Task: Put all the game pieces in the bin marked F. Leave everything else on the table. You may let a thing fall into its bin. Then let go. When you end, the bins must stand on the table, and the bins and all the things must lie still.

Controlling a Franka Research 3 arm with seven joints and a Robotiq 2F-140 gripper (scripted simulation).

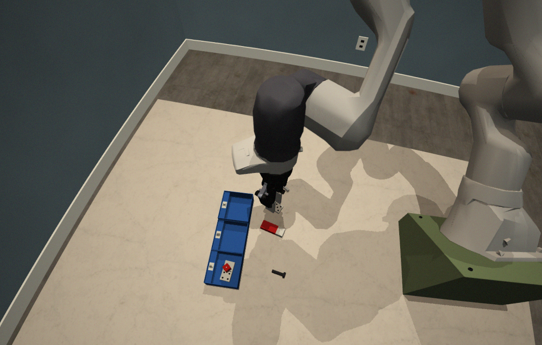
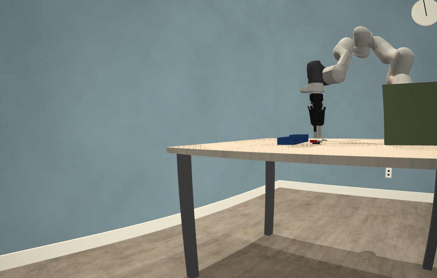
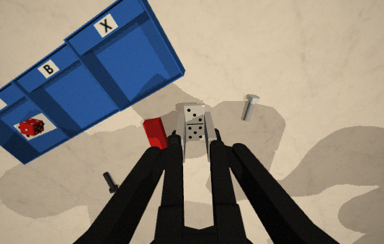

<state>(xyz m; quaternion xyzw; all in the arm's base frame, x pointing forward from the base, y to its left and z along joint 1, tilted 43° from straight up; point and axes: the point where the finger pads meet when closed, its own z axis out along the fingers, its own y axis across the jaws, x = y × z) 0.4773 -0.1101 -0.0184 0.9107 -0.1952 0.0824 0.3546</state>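
Right now the red die is 190 mm to the left of my hand, 90 mm ahead of it and 30 mm below it. The rest, counted from my hand: red block 70 mm to the left, 50 mm below, 10 mm behind; then blue three-part bin 110 mm to the left, 100 mm ahead, 30 mm below; then silver screw 80 mm to the right, 50 mm below, 20 mm behind.
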